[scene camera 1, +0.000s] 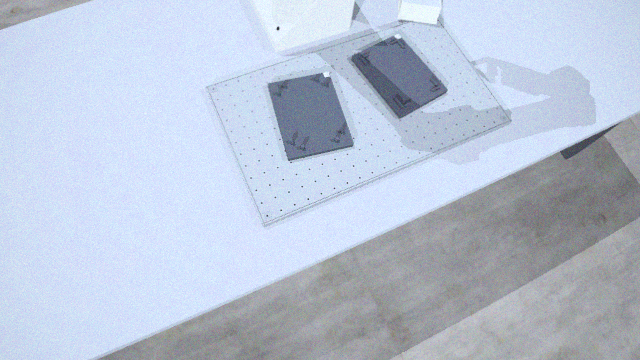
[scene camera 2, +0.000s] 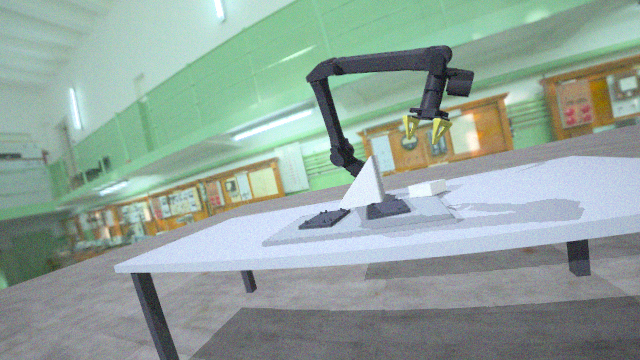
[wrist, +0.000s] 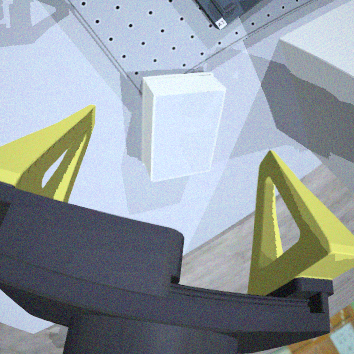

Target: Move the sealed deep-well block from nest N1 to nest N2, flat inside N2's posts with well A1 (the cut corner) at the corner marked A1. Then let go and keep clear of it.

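Frame: origin at the arm's base, x left, y back, z up, level; metres.
Seen in the pictures: gripper, fingertip midpoint: (scene camera 2: pixel 420 142) (wrist: pixel 181 134); arm's base, origin of the base link: (scene camera 2: pixel 363 172).
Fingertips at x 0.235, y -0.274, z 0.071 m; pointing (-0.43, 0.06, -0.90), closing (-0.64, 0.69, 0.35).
Pixels of each thing's top centre, then the offset from my fingertips to it. Level surfaces: height alone.
- plain white box, middle of its top: (wrist: pixel 187 139) (scene camera 2: pixel 426 180) dx +0.007, dy +0.115, dz -0.142 m
- perforated pegboard, middle of its top: (scene camera 1: pixel 362 102) (scene camera 2: pixel 355 216) dx -0.245, dy -0.076, dz -0.185 m
- white table, its level: dz -0.198 m
Two dark nest plates with corner posts lie on the pegboard: the left one (scene camera 1: pixel 312 117) (scene camera 2: pixel 324 219) and the right one (scene camera 1: pixel 410 80) (scene camera 2: pixel 387 208) (wrist: pixel 232 10). No block stands on either. Each has a white corner tag; one tag reads A1 in the wrist view. The N1 and N2 labels are not legible. A plain white box (scene camera 1: pixel 420 12) (scene camera 2: pixel 426 188) (wrist: pixel 185 132) sits by the pegboard's corner. No cut corner shows on it, and I cannot tell if it is the deep-well block. My gripper (scene camera 2: pixel 422 140) (wrist: pixel 181 134) is open and empty, high above the table, pointing down towards the white box.
The perforated pegboard (scene camera 1: pixel 240 125) (scene camera 2: pixel 300 237) (wrist: pixel 150 35) lies on the white table (scene camera 1: pixel 100 200) (scene camera 2: pixel 200 255). A tall white triangular piece (scene camera 1: pixel 305 22) (scene camera 2: pixel 367 187) stands at its back edge, near both nests and the arm's base. The arm's shadow crosses the right nest and the pegboard.
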